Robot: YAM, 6 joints.
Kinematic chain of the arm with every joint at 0, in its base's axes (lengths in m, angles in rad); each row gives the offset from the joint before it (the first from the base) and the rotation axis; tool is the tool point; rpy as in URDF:
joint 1: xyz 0 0 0.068 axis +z
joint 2: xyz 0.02 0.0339 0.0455 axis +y
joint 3: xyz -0.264 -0.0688 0 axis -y
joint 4: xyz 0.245 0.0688 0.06 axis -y
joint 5: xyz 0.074 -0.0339 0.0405 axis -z
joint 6: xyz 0.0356 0 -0.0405 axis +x
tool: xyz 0 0 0 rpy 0 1.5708 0
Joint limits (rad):
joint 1: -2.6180..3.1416
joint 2: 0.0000..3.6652
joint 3: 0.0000..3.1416
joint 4: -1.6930..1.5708
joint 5: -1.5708..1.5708
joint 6: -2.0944..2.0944
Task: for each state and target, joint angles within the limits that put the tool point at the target. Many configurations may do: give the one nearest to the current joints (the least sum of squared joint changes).
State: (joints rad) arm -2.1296 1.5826 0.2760 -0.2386 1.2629 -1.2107
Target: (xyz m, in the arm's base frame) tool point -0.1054 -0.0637 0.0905
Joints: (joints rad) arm -2.3106 1.3442 0.1932 -0.3854 1.3724 -1.2107
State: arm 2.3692 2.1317 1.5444 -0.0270 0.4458 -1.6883
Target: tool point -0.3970 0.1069 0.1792
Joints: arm 2.9141 1.9161 1.2508 -0.1662 0.4222 -1.6883
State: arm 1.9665 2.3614 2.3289 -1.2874 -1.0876 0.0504
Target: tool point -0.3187 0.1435 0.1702
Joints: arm 2.6311 2.1619 1.5635 -1.6125 -1.0289 0.0504
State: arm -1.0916 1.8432 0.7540 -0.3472 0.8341 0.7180
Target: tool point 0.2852 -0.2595 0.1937
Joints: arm -0.6727 1.8303 1.1786 -0.1923 0.7885 0.7180
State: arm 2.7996 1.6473 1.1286 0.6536 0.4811 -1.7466
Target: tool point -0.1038 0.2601 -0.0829
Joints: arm 2.0140 2.5127 0.7572 0.4948 0.5226 -1.7466
